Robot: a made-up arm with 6 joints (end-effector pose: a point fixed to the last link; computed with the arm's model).
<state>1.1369 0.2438 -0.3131 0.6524 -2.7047 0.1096</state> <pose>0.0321 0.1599 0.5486 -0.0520 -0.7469 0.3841 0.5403</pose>
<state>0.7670 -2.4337 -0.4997 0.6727 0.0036 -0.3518</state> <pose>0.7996 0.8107 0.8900 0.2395 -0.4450 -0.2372 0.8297</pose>
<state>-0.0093 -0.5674 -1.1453 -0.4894 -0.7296 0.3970</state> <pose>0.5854 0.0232 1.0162 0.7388 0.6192 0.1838 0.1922</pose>
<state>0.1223 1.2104 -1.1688 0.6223 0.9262 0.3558</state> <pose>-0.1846 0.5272 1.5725 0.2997 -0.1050 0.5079 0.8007</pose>
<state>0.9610 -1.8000 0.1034 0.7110 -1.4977 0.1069</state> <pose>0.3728 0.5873 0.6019 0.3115 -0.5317 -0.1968 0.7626</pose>
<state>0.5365 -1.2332 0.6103 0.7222 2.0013 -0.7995</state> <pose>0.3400 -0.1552 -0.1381 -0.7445 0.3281 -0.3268 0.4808</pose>
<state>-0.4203 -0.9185 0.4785 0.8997 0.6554 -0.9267</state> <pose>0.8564 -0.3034 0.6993 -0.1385 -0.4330 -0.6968 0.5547</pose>
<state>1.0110 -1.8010 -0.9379 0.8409 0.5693 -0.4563</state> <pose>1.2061 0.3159 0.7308 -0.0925 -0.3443 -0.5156 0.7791</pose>
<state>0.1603 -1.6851 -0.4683 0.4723 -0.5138 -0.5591</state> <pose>0.6075 0.5404 1.0273 0.1174 -0.8928 -0.0805 0.4274</pose>
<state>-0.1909 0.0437 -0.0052 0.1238 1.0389 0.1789</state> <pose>-0.0137 -0.7380 0.5471 0.6342 -0.3348 0.6940 0.0633</pose>
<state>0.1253 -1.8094 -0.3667 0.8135 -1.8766 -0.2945</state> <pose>0.2369 0.3580 0.7394 0.5012 -0.8601 0.0882 0.0351</pose>
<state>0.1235 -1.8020 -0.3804 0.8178 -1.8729 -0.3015</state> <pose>0.2368 0.3573 0.7441 0.4964 -0.8630 0.0895 0.0271</pose>
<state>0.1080 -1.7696 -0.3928 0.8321 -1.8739 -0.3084</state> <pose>0.2368 0.3558 0.7504 0.4803 -0.8722 0.0917 0.0116</pose>
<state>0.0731 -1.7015 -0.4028 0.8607 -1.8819 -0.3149</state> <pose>0.2362 0.3528 0.7589 -0.4477 0.8890 -0.0951 0.0150</pose>
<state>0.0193 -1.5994 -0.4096 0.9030 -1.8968 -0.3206</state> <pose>0.2342 0.3481 0.7694 -0.3983 0.9103 -0.0992 0.0537</pose>
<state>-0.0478 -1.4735 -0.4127 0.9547 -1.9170 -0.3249</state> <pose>0.2299 0.3417 0.7809 -0.3361 0.9306 -0.1028 0.1020</pose>
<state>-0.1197 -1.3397 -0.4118 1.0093 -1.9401 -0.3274</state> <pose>0.2235 0.3340 0.7918 -0.2685 0.9450 -0.1048 0.1545</pose>
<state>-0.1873 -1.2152 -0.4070 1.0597 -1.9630 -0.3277</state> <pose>0.2160 0.3262 0.8007 -0.2046 0.9517 -0.1046 0.2037</pose>
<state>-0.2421 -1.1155 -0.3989 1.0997 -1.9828 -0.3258</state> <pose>0.2095 0.3193 0.8066 -0.1531 0.9525 -0.1023 0.2426</pose>
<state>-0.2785 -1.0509 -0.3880 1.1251 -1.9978 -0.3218</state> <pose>0.2058 0.3144 0.8088 -0.1202 0.9512 -0.0987 0.2664</pose>
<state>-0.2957 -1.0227 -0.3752 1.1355 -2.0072 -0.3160</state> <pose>0.2055 0.3119 0.8080 -0.1068 0.9509 -0.0946 0.2745</pose>
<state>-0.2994 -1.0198 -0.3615 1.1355 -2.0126 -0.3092</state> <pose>0.2078 0.3112 0.8051 -0.1071 0.9521 -0.0905 0.2716</pose>
